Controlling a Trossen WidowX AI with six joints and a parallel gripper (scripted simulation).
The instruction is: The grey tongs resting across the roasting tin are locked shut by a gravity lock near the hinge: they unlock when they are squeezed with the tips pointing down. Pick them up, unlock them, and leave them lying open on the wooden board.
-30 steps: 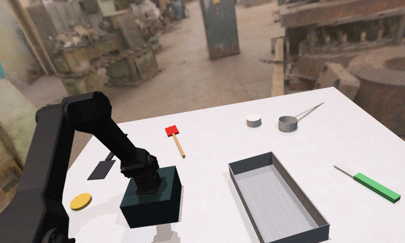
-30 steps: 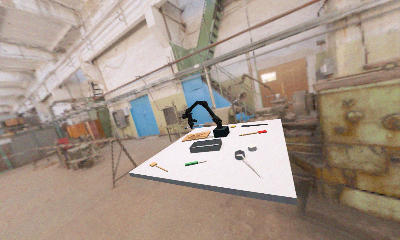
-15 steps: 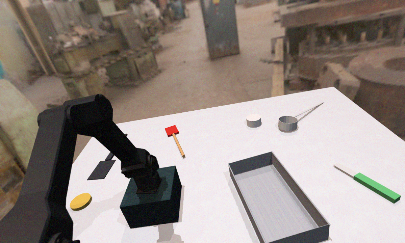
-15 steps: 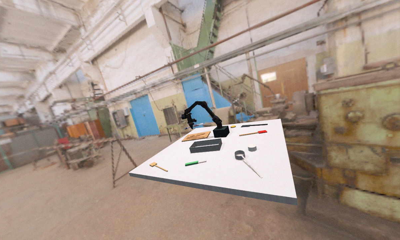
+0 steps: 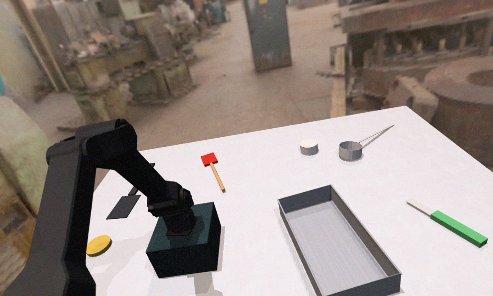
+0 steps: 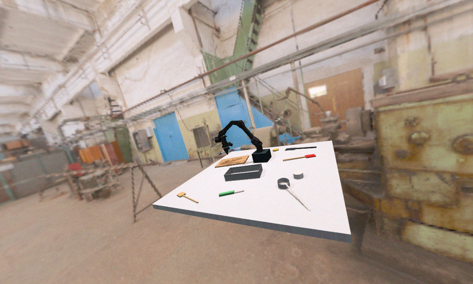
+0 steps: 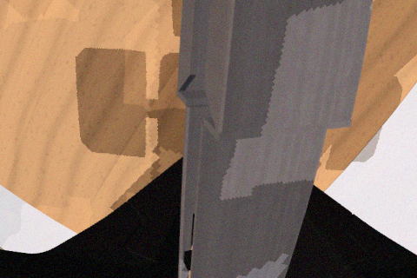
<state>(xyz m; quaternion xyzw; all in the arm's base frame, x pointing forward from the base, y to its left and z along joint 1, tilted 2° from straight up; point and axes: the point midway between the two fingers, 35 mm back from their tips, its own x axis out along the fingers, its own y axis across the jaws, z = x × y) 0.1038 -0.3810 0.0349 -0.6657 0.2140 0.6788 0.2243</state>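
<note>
The wooden board is 3 cm behind my gripper tip, 1 cm to the left of it and 10 cm below it. From my gripper tip the other things lie so: yellow disc (40 cm behind, 39 cm to the left, 10 cm below); then black spatula (43 cm behind, 64 cm to the left, 10 cm below); then grey roasting tin (25 cm ahead, 41 cm to the left, 8 cm below).
</note>
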